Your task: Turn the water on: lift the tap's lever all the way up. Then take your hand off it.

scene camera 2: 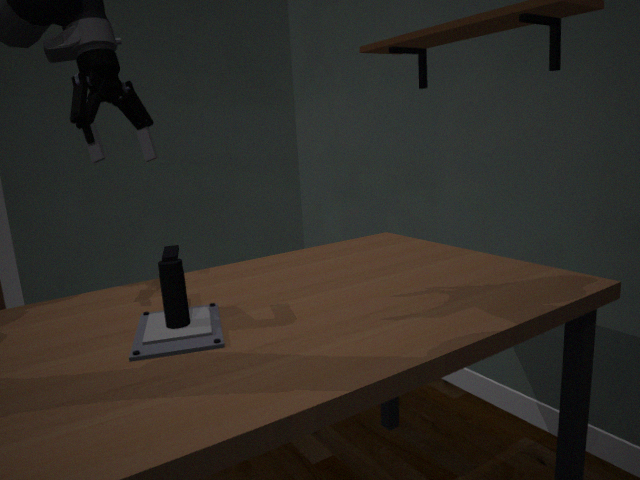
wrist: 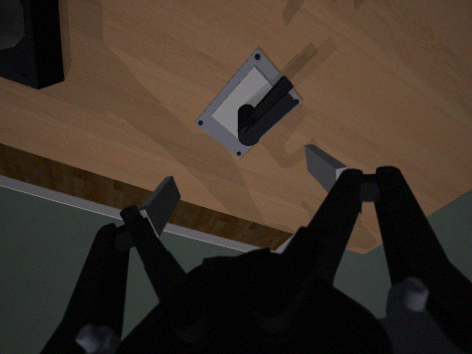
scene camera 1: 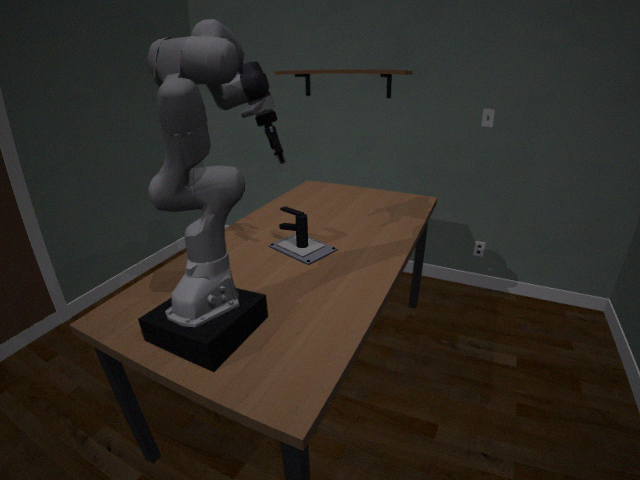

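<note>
The black tap stands upright on its column (scene camera 1: pixel 301 232) (scene camera 2: pixel 174 297) on a grey and white base plate (scene camera 1: pixel 309 259) (scene camera 2: pixel 176 351) (wrist: pixel 216 131). Its lever (scene camera 1: pixel 292 210) (scene camera 2: pixel 170 253) (wrist: pixel 274 117) runs out from the column top over the spout (scene camera 1: pixel 287 226) (wrist: pixel 274 96); in scene camera 1 its free end is a little higher than its column end. A gap shows between lever and spout. My gripper (scene camera 1: pixel 282 163) (scene camera 2: pixel 123 159) (wrist: pixel 239 172) is open and empty, pointing down at a slant, well above the tap and touching nothing.
The tap's plate lies on the wooden table (scene camera 1: pixel 258 382) (scene camera 2: pixel 336 330) (wrist: pixel 150 60). The arm's black base block (scene camera 1: pixel 237 335) (wrist: pixel 49 45) is at the near end of the table. A wall shelf (scene camera 1: pixel 343 71) (scene camera 2: pixel 480 25) hangs beyond the table's far end.
</note>
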